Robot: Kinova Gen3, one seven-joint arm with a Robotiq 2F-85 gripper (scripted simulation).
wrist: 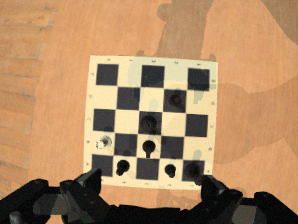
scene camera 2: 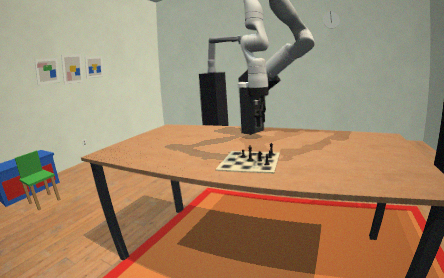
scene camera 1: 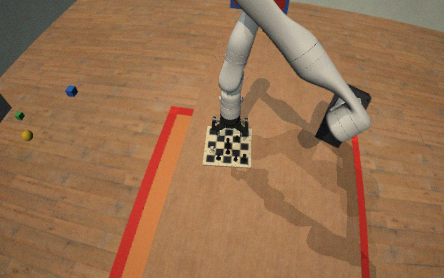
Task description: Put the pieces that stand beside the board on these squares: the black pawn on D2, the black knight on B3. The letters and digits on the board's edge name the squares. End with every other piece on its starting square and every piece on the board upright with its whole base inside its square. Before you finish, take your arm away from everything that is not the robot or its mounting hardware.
Scene:
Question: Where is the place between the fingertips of my gripper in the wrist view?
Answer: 151, 183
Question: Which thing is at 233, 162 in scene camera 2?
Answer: A chessboard.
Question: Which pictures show the chessboard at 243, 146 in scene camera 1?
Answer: The wrist view, scene camera 2 and scene camera 1: all of them.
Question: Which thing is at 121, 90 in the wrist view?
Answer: A chessboard.

